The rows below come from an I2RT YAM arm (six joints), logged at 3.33 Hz.
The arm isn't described. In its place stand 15 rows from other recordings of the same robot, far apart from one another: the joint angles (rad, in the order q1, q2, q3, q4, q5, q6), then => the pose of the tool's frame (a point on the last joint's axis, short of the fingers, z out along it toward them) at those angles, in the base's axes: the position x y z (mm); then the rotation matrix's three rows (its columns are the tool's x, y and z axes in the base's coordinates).
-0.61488, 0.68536, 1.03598, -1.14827, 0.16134, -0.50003 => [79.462 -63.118 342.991], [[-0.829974 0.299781 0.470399], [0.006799 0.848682 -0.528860], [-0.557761 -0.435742 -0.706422]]
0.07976, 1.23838, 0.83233, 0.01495, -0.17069, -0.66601 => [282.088 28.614 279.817], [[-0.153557 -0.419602 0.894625], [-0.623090 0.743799 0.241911], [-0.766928 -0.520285 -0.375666]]
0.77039, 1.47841, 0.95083, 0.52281, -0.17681, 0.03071 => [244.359 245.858 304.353], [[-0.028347 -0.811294 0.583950], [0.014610 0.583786 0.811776], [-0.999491 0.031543 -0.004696]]
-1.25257, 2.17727, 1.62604, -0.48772, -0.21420, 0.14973 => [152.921 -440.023 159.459], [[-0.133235 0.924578 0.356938], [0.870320 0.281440 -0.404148], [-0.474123 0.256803 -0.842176]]
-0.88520, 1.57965, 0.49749, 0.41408, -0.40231, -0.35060 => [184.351 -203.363 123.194], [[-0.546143 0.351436 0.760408], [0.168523 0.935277 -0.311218], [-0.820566 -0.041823 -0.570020]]
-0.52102, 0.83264, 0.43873, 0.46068, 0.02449, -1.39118 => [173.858 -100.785 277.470], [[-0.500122 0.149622 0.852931], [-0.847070 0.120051 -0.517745], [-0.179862 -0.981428 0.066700]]
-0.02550, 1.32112, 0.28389, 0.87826, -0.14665, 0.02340 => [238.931 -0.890 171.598], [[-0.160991 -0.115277 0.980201], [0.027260 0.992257 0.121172], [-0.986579 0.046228 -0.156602]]
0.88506, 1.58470, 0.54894, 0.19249, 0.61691, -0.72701 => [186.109 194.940 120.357], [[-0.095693 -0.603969 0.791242], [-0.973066 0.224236 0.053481], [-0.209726 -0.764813 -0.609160]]
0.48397, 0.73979, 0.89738, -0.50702, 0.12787, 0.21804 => [143.964 70.549 351.756], [[-0.372757 -0.281474 0.884209], [0.046441 0.946031 0.320732], [-0.926766 0.160619 -0.339567]]
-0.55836, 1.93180, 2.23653, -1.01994, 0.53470, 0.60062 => [336.381 -231.516 422.614], [[-0.016815 0.959575 0.280950], [0.583852 0.237531 -0.776335], [-0.811686 0.150979 -0.564244]]
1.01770, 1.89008, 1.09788, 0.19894, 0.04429, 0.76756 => [215.926 346.750 170.627], [[-0.788223 -0.393903 0.472805], [0.043783 0.730459 0.681551], [-0.613830 0.557915 -0.558519]]
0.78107, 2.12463, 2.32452, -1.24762, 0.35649, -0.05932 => [321.707 301.440 352.483], [[-0.582349 -0.571501 0.578149], [-0.655562 0.750703 0.081746], [-0.480737 -0.331408 -0.811826]]
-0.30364, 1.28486, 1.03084, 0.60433, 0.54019, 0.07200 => [276.921 -105.954 399.163], [[0.378248 0.691970 0.614903], [-0.053864 0.679581 -0.731621], [-0.924136 0.243613 0.294323]]
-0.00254, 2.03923, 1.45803, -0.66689, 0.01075, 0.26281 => [411.662 -1.428 160.759], [[-0.914268 0.252129 0.317088], [0.262103 0.964971 -0.011555], [-0.308894 0.072545 -0.948326]]
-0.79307, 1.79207, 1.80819, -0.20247, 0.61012, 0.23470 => [282.501 -315.940 415.890], [[0.101239 0.982417 0.156867], [0.168829 0.138424 -0.975877], [-0.980432 0.125280 -0.151846]]
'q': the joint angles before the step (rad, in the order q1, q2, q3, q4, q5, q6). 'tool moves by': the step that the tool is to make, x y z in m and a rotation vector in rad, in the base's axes. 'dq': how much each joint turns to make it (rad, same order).
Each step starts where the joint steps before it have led.
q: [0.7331, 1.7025, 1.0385, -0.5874, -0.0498, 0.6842]
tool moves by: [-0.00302, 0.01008, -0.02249, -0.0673, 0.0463, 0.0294]
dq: [0.0313, 0.0815, 0.0091, -0.0075, 0.0176, -0.0031]
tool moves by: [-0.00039, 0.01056, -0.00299, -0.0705, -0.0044, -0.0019]
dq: [0.0302, 0.0453, 0.0494, -0.0504, 0.0589, 0.0199]
